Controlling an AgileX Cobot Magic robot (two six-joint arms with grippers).
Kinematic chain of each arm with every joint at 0, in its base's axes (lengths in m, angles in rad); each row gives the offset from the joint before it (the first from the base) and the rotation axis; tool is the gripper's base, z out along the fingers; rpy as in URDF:
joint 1: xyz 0 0 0.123 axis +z
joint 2: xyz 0 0 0 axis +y
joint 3: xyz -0.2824 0 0.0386 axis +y
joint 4: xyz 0.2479 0 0.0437 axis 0.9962 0 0.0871
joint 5: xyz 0 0 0 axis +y
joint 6: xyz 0.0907 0 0.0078 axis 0.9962 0 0.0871
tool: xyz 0 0 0 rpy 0 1.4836 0
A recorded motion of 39 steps. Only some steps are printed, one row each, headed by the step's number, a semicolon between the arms.
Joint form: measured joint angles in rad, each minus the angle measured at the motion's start. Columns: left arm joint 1, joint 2, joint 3, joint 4, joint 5, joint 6; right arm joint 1, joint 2, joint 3, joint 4, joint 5, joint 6.
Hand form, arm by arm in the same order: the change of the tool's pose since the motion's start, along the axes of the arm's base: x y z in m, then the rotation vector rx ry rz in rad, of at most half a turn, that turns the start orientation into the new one. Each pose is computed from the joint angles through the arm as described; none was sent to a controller.
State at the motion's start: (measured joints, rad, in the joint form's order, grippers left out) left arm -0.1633 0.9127 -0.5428 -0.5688 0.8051 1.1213; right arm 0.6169 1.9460 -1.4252 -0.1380 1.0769 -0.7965
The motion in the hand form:
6: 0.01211 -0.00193 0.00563 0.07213 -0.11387 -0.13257; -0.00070 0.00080 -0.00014 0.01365 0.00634 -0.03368
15: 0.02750 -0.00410 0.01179 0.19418 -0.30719 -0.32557; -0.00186 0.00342 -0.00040 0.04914 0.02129 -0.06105
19: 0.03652 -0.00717 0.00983 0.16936 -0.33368 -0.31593; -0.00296 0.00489 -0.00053 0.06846 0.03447 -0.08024
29: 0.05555 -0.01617 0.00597 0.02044 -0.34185 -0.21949; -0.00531 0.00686 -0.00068 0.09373 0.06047 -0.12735
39: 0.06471 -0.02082 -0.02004 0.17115 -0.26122 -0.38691; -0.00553 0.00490 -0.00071 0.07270 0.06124 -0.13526
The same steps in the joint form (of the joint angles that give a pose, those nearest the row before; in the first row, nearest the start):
6: -0.0005 0.0408 -0.0348 -0.0191 -0.0339 0.2019; -0.0002 0.0000 0.0000 0.0144 0.0004 0.0276
15: -0.0014 0.0847 -0.0675 -0.0628 -0.1043 0.5300; -0.0013 0.0000 0.0000 0.0546 -0.0074 0.0378
19: -0.0018 0.1214 -0.0693 -0.1404 -0.1499 0.5972; -0.0018 0.0000 0.0000 0.0799 -0.0075 0.0458
29: -0.0018 0.2047 -0.0718 -0.4135 -0.2194 0.7166; -0.0019 0.0000 0.0000 0.1178 0.0005 0.0762
39: -0.0398 0.3138 -0.0851 -0.2323 -0.2095 0.7344; -0.0019 0.0000 0.0000 0.0997 0.0151 0.0906

